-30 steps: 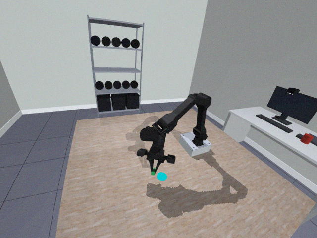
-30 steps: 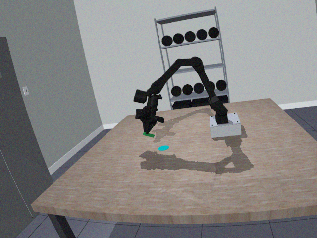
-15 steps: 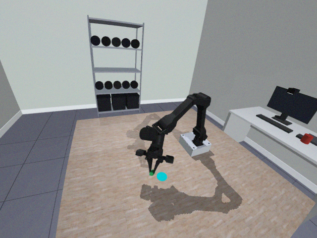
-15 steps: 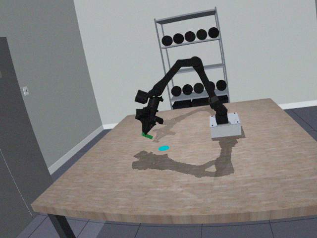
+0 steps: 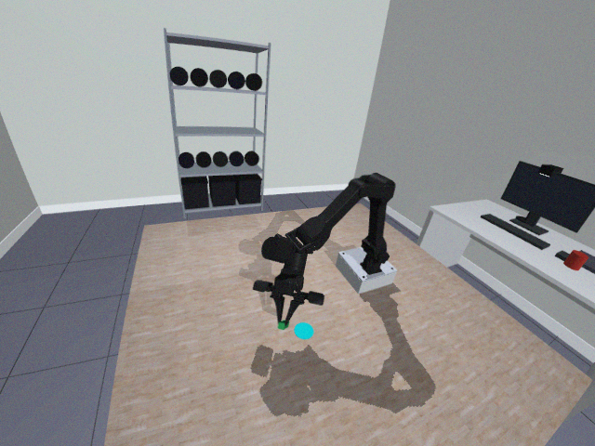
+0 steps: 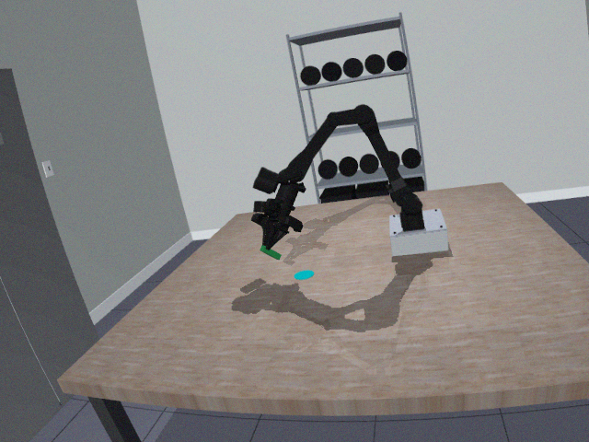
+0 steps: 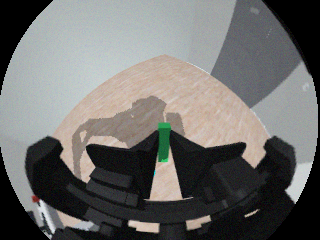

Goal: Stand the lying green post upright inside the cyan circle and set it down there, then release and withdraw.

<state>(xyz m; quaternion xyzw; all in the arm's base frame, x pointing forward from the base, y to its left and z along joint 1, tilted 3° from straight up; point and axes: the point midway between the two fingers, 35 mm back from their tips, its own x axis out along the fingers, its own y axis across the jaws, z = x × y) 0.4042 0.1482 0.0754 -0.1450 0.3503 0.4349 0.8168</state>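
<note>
Right now my gripper tip is 90 mm past the cyan circle, 30 mm to the left of it and 100 mm above it. The rest, counted from my gripper tip: green post: 10 mm behind, 10 mm to the right, 20 mm below.
</note>
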